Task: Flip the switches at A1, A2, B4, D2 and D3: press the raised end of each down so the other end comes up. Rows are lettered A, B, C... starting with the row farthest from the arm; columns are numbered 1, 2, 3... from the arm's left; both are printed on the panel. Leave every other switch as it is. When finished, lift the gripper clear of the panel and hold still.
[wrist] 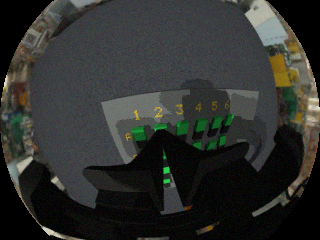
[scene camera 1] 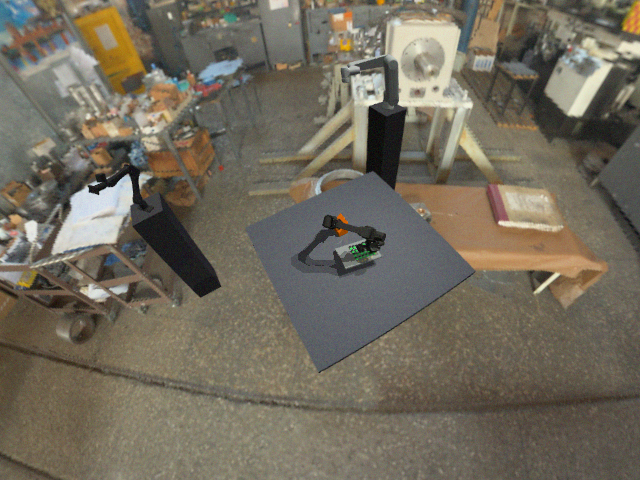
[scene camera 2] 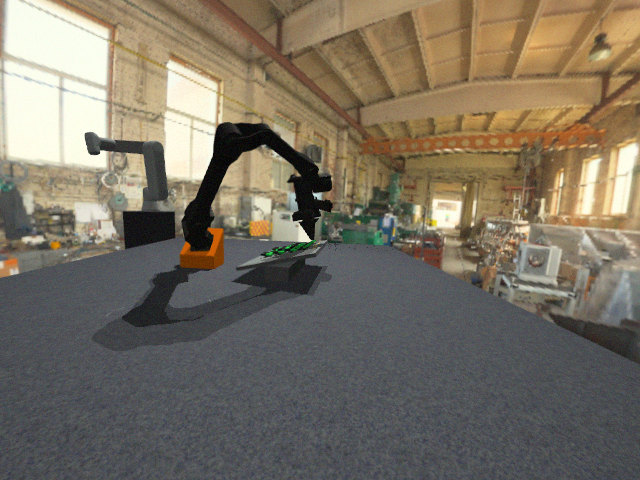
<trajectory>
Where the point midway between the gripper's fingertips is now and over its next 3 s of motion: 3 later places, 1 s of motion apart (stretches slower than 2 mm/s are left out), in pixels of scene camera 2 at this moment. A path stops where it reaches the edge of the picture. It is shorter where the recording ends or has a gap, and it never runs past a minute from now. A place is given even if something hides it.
My gripper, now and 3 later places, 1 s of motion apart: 312,240; 312,240; 310,237; 290,235
</trajectory>
